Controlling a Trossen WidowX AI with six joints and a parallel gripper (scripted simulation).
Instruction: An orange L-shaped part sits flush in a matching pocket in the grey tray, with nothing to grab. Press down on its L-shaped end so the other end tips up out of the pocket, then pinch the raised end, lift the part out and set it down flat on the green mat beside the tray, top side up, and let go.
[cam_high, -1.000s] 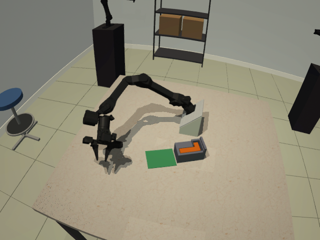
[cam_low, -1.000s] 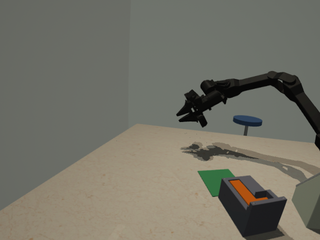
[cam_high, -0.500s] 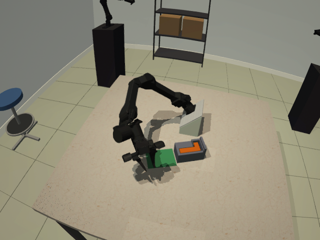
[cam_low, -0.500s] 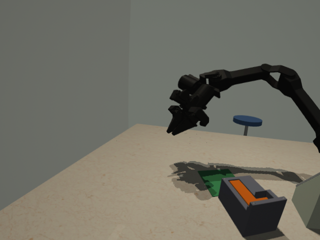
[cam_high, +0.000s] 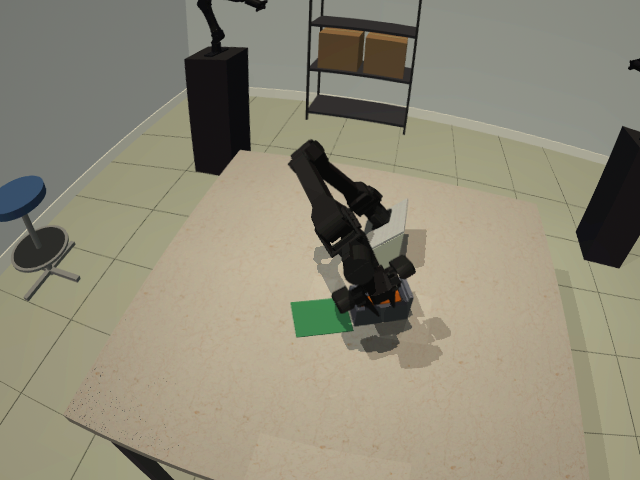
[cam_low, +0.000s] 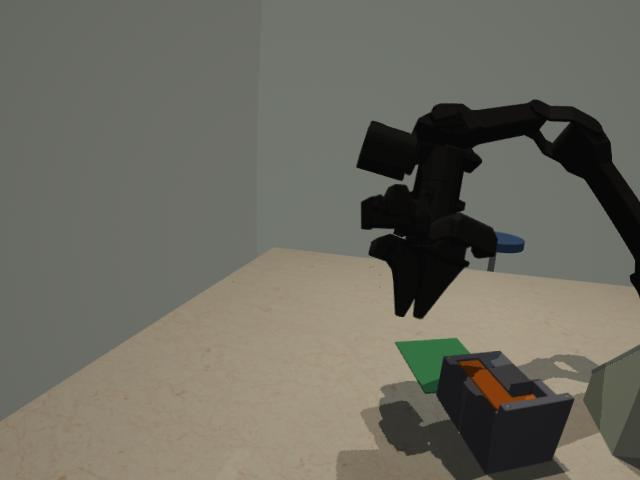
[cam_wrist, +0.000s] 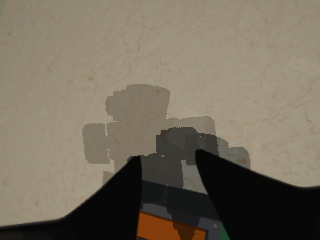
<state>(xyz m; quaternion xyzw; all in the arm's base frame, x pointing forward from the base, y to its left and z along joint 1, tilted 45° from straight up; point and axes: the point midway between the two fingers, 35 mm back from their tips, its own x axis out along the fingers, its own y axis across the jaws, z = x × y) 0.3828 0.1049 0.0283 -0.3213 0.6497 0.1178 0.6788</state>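
The orange L-shaped part is 13 cm behind my gripper tip, 1 cm to the right of it and 10 cm below it. From my gripper tip the other things lie so: green mat: 6 cm behind, 16 cm to the right, 16 cm below.
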